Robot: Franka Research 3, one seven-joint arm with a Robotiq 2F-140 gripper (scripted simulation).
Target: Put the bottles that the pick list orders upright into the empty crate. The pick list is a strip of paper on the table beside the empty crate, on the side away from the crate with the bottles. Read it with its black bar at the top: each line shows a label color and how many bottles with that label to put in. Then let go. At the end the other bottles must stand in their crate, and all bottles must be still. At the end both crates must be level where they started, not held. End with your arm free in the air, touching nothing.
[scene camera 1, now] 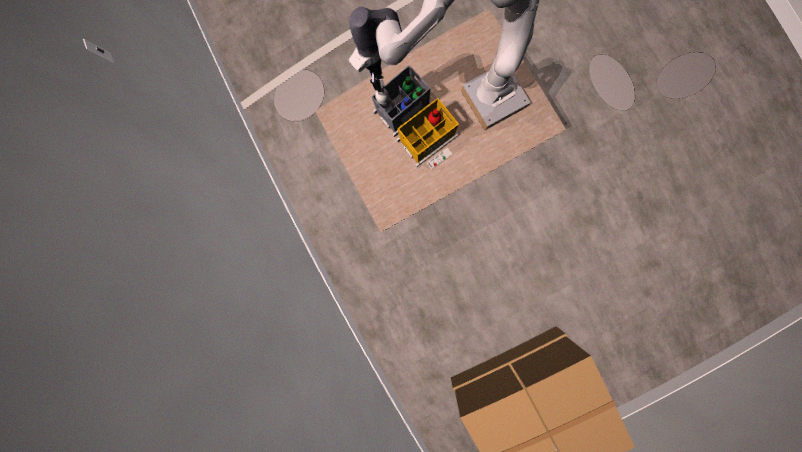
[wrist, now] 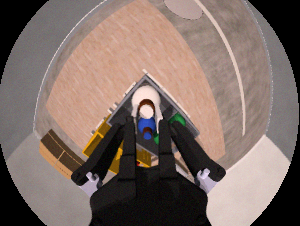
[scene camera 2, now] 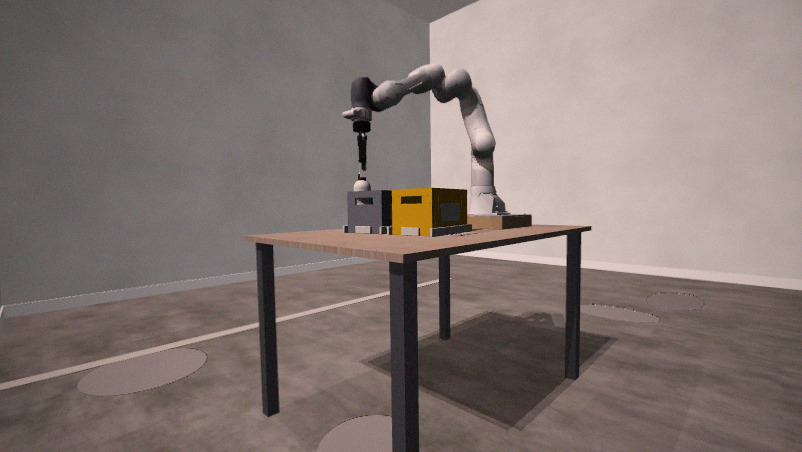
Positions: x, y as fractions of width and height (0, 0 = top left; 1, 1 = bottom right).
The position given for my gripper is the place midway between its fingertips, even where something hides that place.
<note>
I see my gripper (wrist: 0.49, 0.48), a grey crate (scene camera 1: 0.49, 0.21) and a yellow crate (scene camera 2: 0.53, 0.46).
The grey crate shows as well in scene camera 2 (scene camera 2: 0.47, 0.47). The yellow crate also shows in scene camera 1 (scene camera 1: 0.51, 0.31).
</note>
